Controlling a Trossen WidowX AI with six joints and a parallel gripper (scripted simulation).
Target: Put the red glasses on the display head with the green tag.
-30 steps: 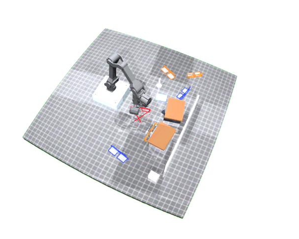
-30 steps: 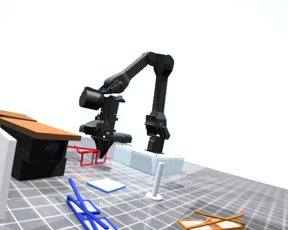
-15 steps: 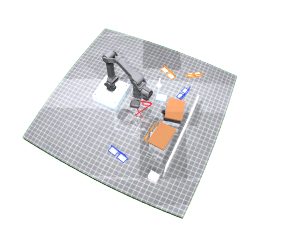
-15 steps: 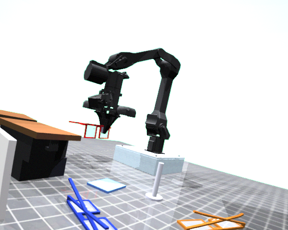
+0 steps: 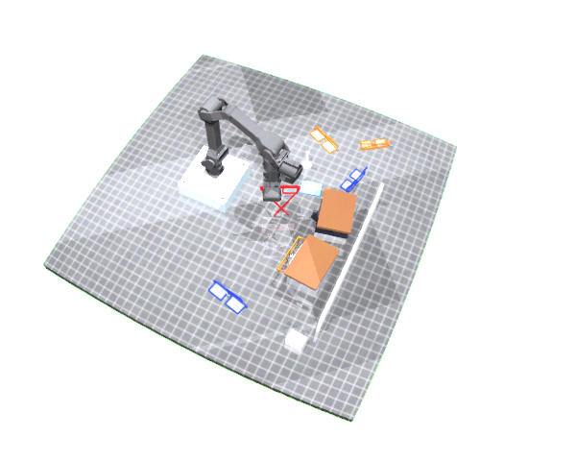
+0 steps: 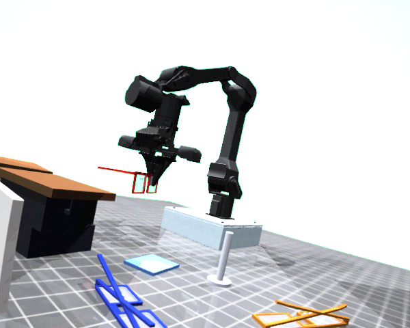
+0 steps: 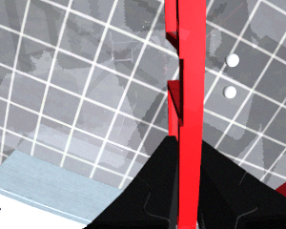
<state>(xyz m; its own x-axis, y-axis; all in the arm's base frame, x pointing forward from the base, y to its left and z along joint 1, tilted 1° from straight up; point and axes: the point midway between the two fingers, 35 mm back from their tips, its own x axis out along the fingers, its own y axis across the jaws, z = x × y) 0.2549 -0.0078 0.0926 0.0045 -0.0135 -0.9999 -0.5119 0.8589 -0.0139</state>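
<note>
My gripper tip is now 25 cm to the right of the white post, 10 cm above it and 2 cm short of it. Also, from my gripper tip: long white wall 36 cm ahead, 7 cm below, 5 cm to the right; then light blue plate 16 cm to the left, 12 cm below, 9 cm ahead; then white cube 42 cm to the right, 33 cm ahead, 10 cm below.
</note>
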